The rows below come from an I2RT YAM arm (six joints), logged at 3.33 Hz.
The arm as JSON. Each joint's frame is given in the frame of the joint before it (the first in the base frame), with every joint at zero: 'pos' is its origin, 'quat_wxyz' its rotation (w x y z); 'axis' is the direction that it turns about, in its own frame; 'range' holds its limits. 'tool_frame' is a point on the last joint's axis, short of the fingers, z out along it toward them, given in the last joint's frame.
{
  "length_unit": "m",
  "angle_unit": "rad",
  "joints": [
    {
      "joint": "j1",
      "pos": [
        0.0,
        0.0,
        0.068
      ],
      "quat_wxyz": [
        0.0,
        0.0,
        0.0,
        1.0
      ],
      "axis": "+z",
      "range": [
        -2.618,
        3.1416
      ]
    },
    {
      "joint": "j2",
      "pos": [
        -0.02,
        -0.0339,
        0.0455
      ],
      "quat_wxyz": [
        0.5,
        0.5,
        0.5,
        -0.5
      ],
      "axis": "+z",
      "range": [
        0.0,
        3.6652
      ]
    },
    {
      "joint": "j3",
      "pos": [
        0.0,
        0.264,
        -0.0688
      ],
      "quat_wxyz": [
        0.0,
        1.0,
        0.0,
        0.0
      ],
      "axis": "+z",
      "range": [
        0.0,
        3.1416
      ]
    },
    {
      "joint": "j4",
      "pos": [
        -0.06,
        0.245,
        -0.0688
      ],
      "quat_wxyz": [
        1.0,
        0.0,
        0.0,
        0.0
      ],
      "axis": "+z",
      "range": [
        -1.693,
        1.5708
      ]
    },
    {
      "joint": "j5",
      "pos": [
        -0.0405,
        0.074,
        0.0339
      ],
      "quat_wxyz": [
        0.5,
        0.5,
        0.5,
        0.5
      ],
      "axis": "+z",
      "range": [
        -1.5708,
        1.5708
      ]
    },
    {
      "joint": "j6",
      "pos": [
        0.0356,
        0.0,
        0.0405
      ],
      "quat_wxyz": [
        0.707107,
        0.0,
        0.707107,
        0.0
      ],
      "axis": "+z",
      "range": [
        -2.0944,
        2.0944
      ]
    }
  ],
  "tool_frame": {
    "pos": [
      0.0,
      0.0,
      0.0
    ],
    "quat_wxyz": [
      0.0,
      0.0,
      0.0,
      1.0
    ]
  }
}
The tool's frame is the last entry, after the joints.
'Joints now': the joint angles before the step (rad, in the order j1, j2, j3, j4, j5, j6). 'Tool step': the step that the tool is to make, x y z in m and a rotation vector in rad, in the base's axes. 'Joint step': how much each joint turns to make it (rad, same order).
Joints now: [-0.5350 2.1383 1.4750 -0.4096 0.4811 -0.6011]
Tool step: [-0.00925 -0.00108 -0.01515 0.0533 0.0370 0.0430]
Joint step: [-0.0167 0.0077 -0.0425 0.0110 -0.0510 -0.0454]
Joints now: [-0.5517 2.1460 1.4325 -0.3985 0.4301 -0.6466]
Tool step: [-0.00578 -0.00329 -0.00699 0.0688 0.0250 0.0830]
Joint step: [-0.0200 0.0060 -0.0111 -0.0107 -0.0849 -0.0795]
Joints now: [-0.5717 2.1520 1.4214 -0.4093 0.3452 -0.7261]
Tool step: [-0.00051 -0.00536 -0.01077 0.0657 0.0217 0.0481]
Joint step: [-0.0161 0.0367 0.0236 -0.0276 -0.0651 -0.0437]
